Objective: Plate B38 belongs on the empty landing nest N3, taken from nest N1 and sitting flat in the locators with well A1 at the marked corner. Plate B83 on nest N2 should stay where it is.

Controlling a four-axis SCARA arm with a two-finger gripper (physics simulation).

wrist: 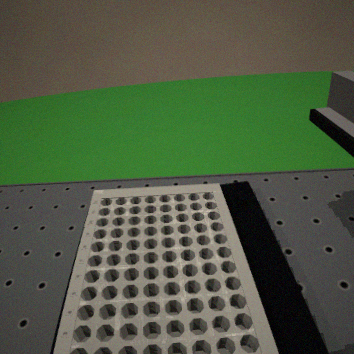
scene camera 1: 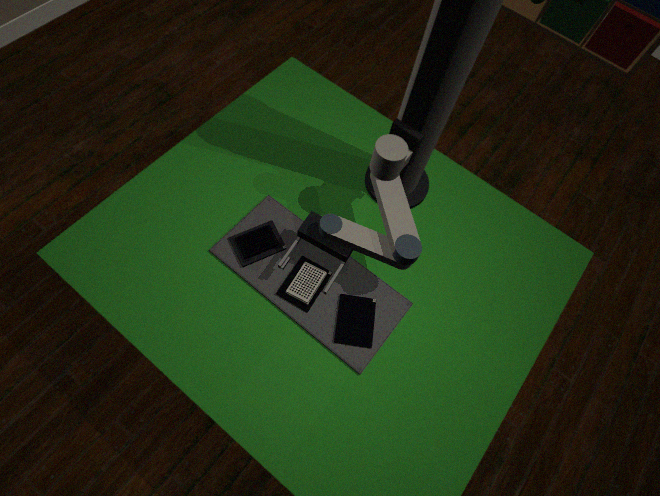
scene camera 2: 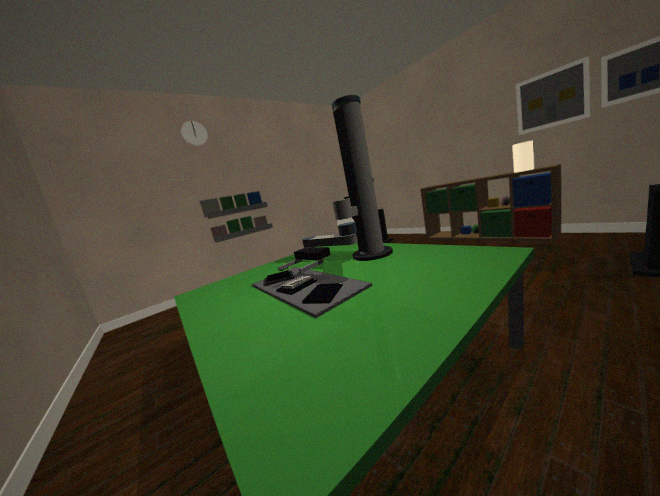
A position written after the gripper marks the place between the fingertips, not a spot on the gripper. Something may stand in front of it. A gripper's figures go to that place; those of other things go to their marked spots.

Labels:
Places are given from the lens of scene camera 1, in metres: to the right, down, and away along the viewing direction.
gripper [scene camera 1: 301, 279]: -0.09, 0.10, 1.33
pale perforated plate [scene camera 1: 305, 284]: -0.08, 0.12, 1.40

